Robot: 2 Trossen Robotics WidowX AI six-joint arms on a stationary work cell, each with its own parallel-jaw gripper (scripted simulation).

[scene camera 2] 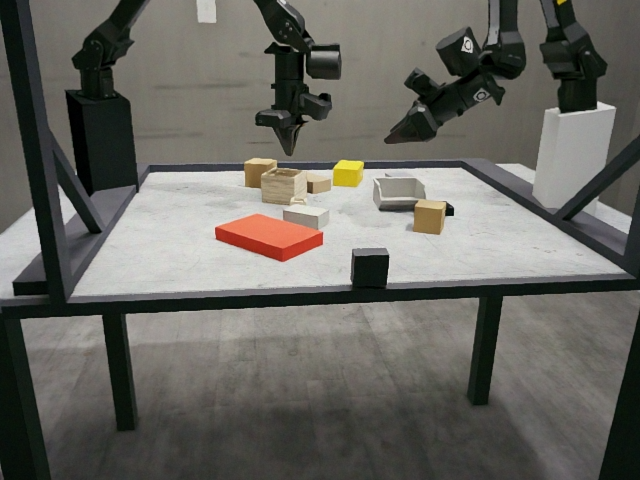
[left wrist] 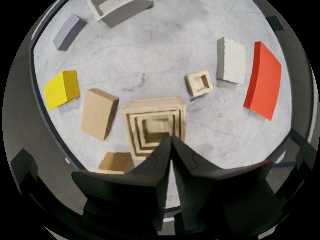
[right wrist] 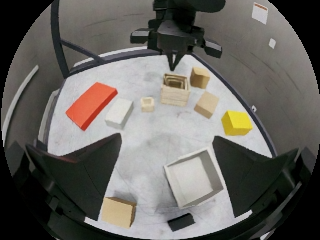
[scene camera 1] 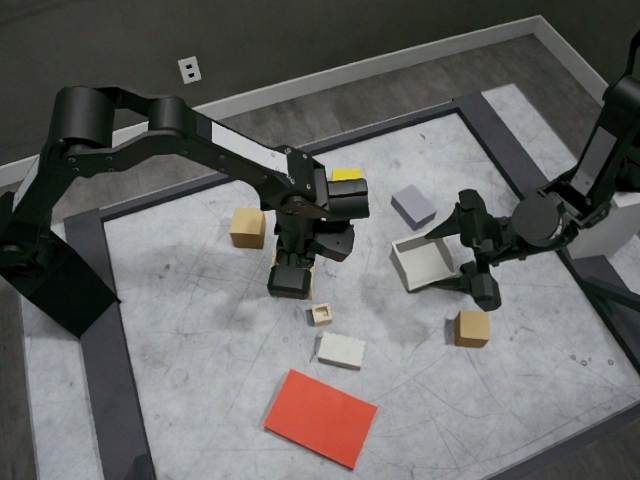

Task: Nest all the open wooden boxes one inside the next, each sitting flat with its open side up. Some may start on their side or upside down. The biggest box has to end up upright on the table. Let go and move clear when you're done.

Note:
In view: the left gripper (scene camera 1: 300,265), the right gripper (scene camera 1: 427,260), a red slab (scene camera 1: 321,418), a white tray (scene camera 1: 426,261), a white block (scene camera 1: 338,350), a grey block (scene camera 1: 410,203) and a wooden box (scene camera 2: 279,190).
The red slab also shows in scene camera 2 (scene camera 2: 274,238), in the left wrist view (left wrist: 261,98) and in the right wrist view (right wrist: 86,108). The white tray is seen too in scene camera 2 (scene camera 2: 395,192) and in the right wrist view (right wrist: 196,178). The white block is seen too in scene camera 2 (scene camera 2: 316,218).

